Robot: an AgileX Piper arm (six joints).
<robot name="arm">
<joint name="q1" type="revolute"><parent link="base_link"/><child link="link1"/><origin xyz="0 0 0.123" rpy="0 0 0"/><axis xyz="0 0 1"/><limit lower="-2.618" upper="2.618"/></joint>
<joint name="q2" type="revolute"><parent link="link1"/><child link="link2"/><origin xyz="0 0 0" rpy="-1.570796 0 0"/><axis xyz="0 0 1"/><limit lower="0" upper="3.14"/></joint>
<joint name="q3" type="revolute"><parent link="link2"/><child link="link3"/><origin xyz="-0.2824 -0.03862 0" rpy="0 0 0"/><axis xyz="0 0 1"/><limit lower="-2.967" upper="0"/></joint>
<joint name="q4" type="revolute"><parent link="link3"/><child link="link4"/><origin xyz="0.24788 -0.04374 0" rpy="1.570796 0 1.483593"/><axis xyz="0 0 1"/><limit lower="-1.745" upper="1.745"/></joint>
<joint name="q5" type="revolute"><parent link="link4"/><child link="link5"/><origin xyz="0 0 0" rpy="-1.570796 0 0"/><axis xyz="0 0 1"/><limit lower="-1.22" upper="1.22"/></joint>
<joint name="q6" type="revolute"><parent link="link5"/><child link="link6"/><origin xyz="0 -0.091 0" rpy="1.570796 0 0"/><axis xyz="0 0 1"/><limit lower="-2.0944" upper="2.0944"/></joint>
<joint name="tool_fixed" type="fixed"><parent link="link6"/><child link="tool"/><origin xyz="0 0 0" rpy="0 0 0"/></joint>
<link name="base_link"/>
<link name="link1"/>
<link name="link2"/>
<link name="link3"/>
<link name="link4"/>
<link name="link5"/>
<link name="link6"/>
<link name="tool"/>
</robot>
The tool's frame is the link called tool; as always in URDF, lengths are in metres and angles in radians.
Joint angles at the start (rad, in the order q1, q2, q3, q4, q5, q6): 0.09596 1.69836 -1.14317 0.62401 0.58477 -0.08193
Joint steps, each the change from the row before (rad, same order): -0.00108 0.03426 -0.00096 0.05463 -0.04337 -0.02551; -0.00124 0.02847 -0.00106 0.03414 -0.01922 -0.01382; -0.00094 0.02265 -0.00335 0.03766 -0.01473 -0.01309; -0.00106 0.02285 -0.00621 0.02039 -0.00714 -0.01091; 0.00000 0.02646 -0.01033 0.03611 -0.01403 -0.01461; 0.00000 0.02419 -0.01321 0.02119 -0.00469 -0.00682; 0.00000 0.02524 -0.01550 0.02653 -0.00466 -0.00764; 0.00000 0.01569 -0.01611 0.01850 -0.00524 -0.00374; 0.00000 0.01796 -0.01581 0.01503 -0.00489 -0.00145; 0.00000 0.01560 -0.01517 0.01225 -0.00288 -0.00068; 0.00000 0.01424 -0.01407 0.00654 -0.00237 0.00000; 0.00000 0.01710 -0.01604 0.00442 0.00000 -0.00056; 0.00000 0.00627 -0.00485 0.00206 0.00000 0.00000; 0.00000 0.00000 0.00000 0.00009 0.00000 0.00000
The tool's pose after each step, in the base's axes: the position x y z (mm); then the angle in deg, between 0 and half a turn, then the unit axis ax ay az. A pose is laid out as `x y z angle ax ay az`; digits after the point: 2 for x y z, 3 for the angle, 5 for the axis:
360.50 63.88 224.78 151.327 0.14190 0.95879 0.24615
365.33 64.12 216.07 151.723 0.15361 0.95595 0.25013
369.55 64.64 209.95 151.951 0.16565 0.95225 0.25649
373.44 64.86 203.78 152.382 0.17125 0.95076 0.25830
378.91 65.66 197.80 152.453 0.18164 0.94732 0.26381
383.78 66.45 192.71 152.784 0.18822 0.94506 0.26726
389.14 67.41 187.83 153.059 0.19635 0.94195 0.27234
393.87 68.02 186.56 152.795 0.20241 0.93934 0.27690
398.57 68.54 184.14 152.707 0.20847 0.93703 0.28020
402.78 69.06 182.31 152.631 0.21330 0.93500 0.28332
406.55 69.42 180.52 152.552 0.21620 0.93386 0.28489
410.63 69.90 177.92 152.620 0.21771 0.93318 0.28597
411.93 70.07 176.69 152.704 0.21863 0.93285 0.28633
411.93 70.07 176.69 152.705 0.21867 0.93284 0.28636

